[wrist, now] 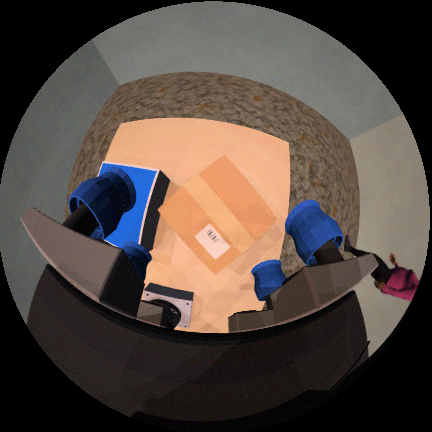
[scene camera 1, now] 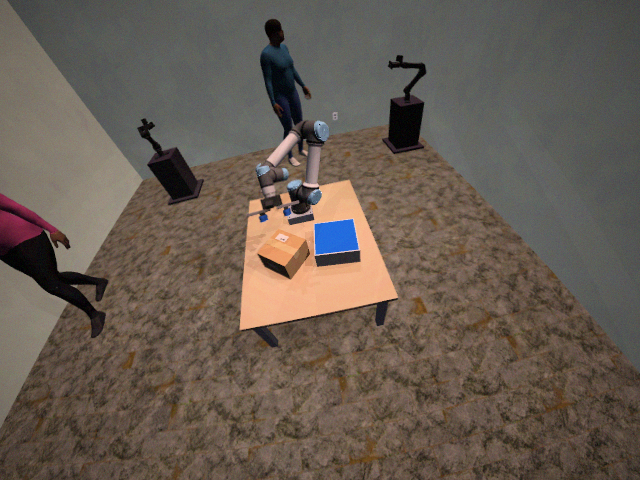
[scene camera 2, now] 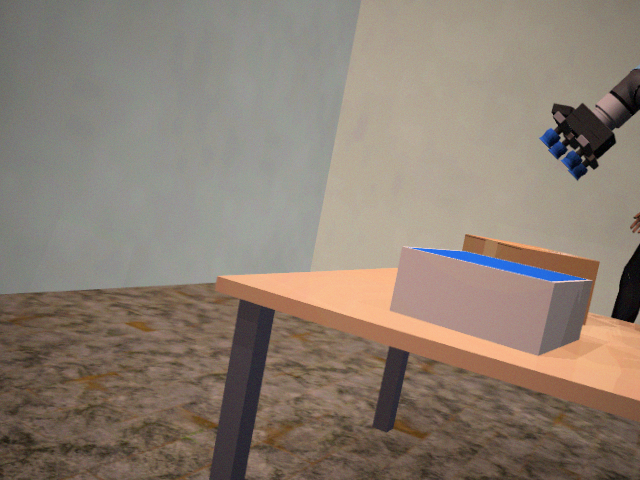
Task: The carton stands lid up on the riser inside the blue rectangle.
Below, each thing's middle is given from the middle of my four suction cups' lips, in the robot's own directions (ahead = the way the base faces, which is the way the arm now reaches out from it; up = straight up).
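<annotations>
From the brown carton [scene camera 2: 528, 255], my suction cup is 300 mm above it, 40 mm short of it and 30 mm to the left of it. The grey riser [scene camera 2: 533, 310] is 310 mm below my suction cup, 20 mm ahead of it and 320 mm to the left of it. Going by their middles, the brown carton is the nearest to my suction cup of the things named here.
</annotations>
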